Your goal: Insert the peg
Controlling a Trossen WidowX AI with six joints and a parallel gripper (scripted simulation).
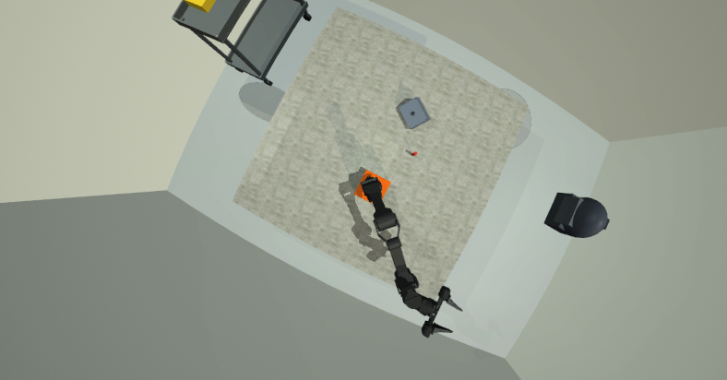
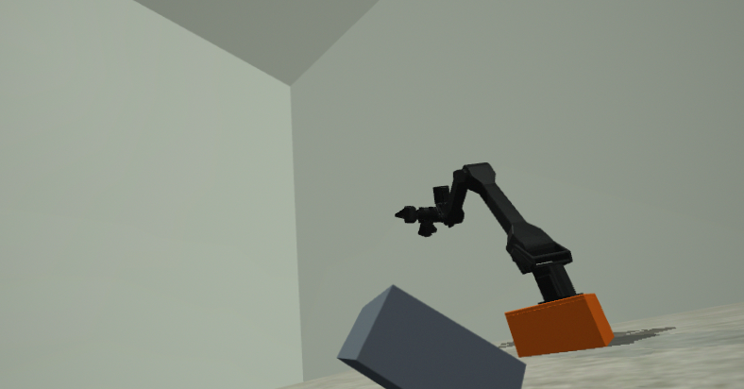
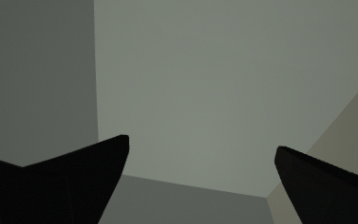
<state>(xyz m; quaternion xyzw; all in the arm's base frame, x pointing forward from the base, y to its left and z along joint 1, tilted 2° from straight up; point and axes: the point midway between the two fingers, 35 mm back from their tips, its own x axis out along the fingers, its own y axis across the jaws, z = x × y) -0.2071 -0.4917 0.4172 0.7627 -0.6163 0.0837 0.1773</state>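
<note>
Now: the red round peg 460 mm ahead of my gripper tip, 440 mm to the left of it and 430 mm below it. From my gripper tip the other things lie so: sloped blue-grey panel (640 mm ahead, 570 mm to the left, 450 mm below).
</note>
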